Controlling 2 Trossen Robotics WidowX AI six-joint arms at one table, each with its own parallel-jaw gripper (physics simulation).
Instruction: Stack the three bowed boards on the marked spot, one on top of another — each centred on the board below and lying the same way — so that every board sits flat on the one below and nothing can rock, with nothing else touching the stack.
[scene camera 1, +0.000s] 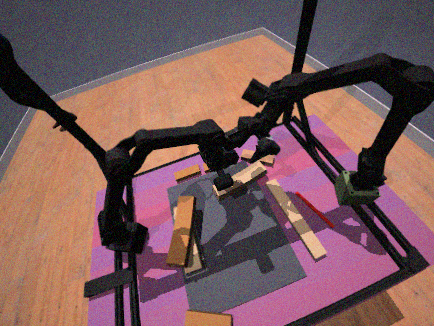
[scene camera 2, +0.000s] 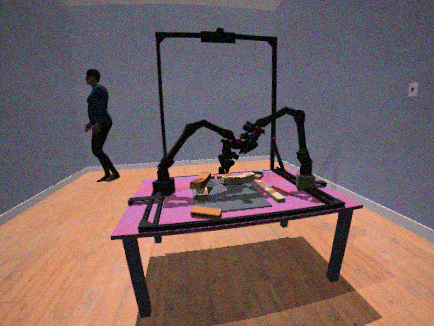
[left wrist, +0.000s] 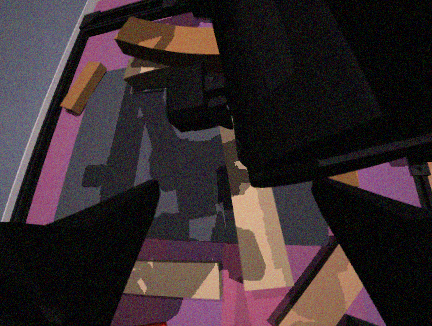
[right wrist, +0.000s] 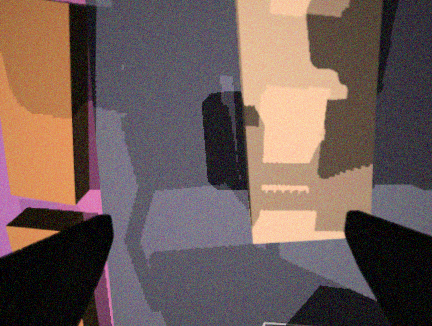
My left gripper (scene camera 1: 243, 155) is open, holding nothing. Also in view: a tan block (left wrist: 333, 284). My right gripper (scene camera 1: 216, 177) is open and holds nothing. A long pale plank (scene camera 1: 310, 241) rests on the table.
The long pale plank shows as well in the left wrist view (left wrist: 202, 279). My left gripper shows as well in the left wrist view (left wrist: 235, 185). My right gripper also shows in the right wrist view (right wrist: 229, 224). The right wrist view misses the long pale plank: it is out of frame. The right wrist view misses the tan block: it is out of frame.
